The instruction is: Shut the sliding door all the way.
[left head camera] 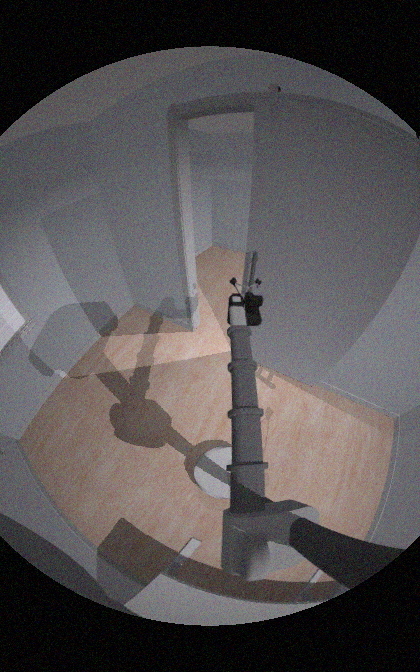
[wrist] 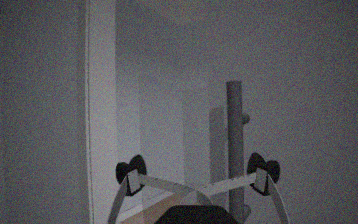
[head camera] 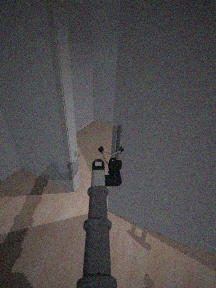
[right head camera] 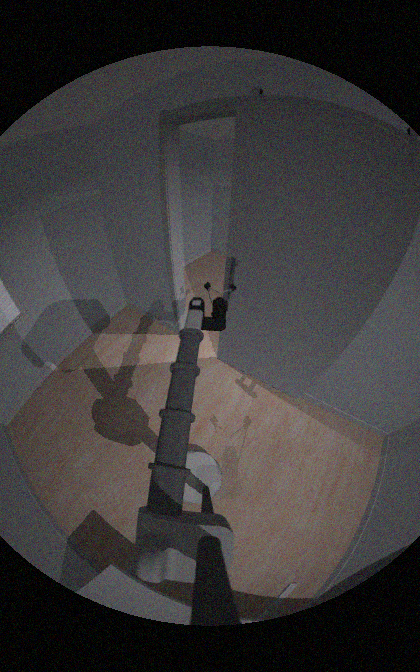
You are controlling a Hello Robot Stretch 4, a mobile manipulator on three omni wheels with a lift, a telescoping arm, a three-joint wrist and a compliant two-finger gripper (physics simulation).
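Pixels of known places: gripper, fingertip midpoint: [left head camera: 244, 278] [wrist: 196, 167] [head camera: 110, 147] [right head camera: 219, 283]; robot's base, link origin: [left head camera: 222, 470] [right head camera: 193, 475].
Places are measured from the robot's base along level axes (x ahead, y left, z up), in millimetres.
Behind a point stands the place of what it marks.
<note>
The grey sliding door [head camera: 165, 125] {x 963, y -439, z 1149 mm} [left head camera: 325, 225] {x 946, y -471, z 1357 mm} [right head camera: 310, 225] {x 939, y -486, z 1385 mm} [wrist: 310, 125] {x 1053, y -274, z 1030 mm} stands partly open, with a gap between its left edge and the pale door jamb [head camera: 68, 105] {x 1471, y 290, z 1115 mm} [left head camera: 186, 210] {x 1481, y 284, z 1255 mm} [wrist: 102, 100] {x 1484, y 283, z 1118 mm}. A dark vertical bar handle [head camera: 119, 134] {x 1044, y -151, z 1036 mm} [left head camera: 253, 265] {x 1044, y -147, z 1017 mm} [right head camera: 231, 270] {x 1044, y -145, z 1019 mm} [wrist: 234, 125] {x 1044, y -144, z 1034 mm} is on the door near that edge. My gripper [head camera: 111, 149] {x 929, y -82, z 993 mm} [left head camera: 245, 282] {x 929, y -82, z 993 mm} [right head camera: 220, 287] {x 929, y -82, z 993 mm} [wrist: 196, 167] {x 929, y -82, z 993 mm} is open, its fingertips wide apart and holding nothing. In the wrist view the handle shows between the fingertips, nearer the right one; its depth relative to them is unclear. The handle's lower part is partly hidden by the right finger.
Grey wall [left head camera: 135, 225] {x 1691, y 793, z 1129 mm} lies left of the jamb. Beyond the gap is a room with a wood floor [left head camera: 220, 270] {x 2756, y -15, z -26 mm} and pale walls. A round white object [left head camera: 212, 472] {x 0, y 74, z 187 mm} [right head camera: 202, 475] {x 18, y -71, z 187 mm} is on the near floor beside my extended arm [left head camera: 245, 430] {x 166, y 6, z 1110 mm}. Shadows cross the floor.
</note>
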